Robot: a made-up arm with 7 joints. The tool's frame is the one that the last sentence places.
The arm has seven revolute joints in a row. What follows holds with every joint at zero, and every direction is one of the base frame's.
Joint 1 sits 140 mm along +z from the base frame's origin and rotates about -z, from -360 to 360 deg.
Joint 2 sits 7 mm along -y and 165 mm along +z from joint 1 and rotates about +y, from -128.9 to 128.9 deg.
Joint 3 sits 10 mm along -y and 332 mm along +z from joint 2 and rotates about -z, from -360 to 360 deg.
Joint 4 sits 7 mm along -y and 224 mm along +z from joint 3 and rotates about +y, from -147.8 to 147.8 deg.
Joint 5 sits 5 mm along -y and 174 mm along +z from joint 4 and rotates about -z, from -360 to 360 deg.
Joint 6 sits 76 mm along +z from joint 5 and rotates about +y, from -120.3 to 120.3 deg.
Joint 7 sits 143 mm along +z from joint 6 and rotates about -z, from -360 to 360 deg.
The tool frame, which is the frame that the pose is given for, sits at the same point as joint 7; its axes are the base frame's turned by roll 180, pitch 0 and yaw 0 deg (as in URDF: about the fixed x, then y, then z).
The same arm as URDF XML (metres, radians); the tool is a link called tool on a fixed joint. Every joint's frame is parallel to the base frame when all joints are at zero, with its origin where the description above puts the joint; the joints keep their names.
<robot name="arm">
  <joint name="tool_joint" type="fixed">
    <parent link="link7"/>
    <child link="tool"/>
    <origin xyz="0 0 0" rpy="3.1416 0 0"/>
  </joint>
  <joint name="joint 7" type="revolute">
    <parent link="link6"/>
    <child link="link7"/>
    <origin xyz="0 0 0.143"/>
    <axis xyz="0 0 -1"/>
    <limit lower="-6.2832" upper="6.2832"/>
  </joint>
  <joint name="joint 6" type="revolute">
    <parent link="link5"/>
    <child link="link6"/>
    <origin xyz="0 0 0.076"/>
    <axis xyz="0 1 0"/>
    <limit lower="-2.0996" upper="2.0996"/>
  </joint>
  <joint name="joint 5" type="revolute">
    <parent link="link4"/>
    <child link="link5"/>
    <origin xyz="0 -0.005 0.174"/>
    <axis xyz="0 0 -1"/>
    <limit lower="-6.2832" upper="6.2832"/>
  </joint>
  <joint name="joint 4" type="revolute">
    <parent link="link3"/>
    <child link="link4"/>
    <origin xyz="0 -0.007 0.224"/>
    <axis xyz="0 1 0"/>
    <limit lower="-2.5796" upper="2.5796"/>
  </joint>
  <joint name="joint 3" type="revolute">
    <parent link="link2"/>
    <child link="link3"/>
    <origin xyz="0 -0.01 0.332"/>
    <axis xyz="0 0 -1"/>
    <limit lower="-6.2832" upper="6.2832"/>
  </joint>
  <joint name="joint 2" type="revolute">
    <parent link="link1"/>
    <child link="link2"/>
    <origin xyz="0 -0.007 0.165"/>
    <axis xyz="0 1 0"/>
    <limit lower="-2.2497" upper="2.2497"/>
  </joint>
  <joint name="joint 1" type="revolute">
    <parent link="base"/>
    <child link="link1"/>
    <origin xyz="0 0 0.14"/>
    <axis xyz="0 0 -1"/>
    <limit lower="-6.2832" upper="6.2832"/>
  </joint>
  <link name="base"/>
  <link name="link1"/>
  <link name="link2"/>
  <link name="link3"/>
  <link name="link4"/>
  <link name="link5"/>
  <link name="link6"/>
  <link name="link7"/>
  <link name="tool"/>
</robot>

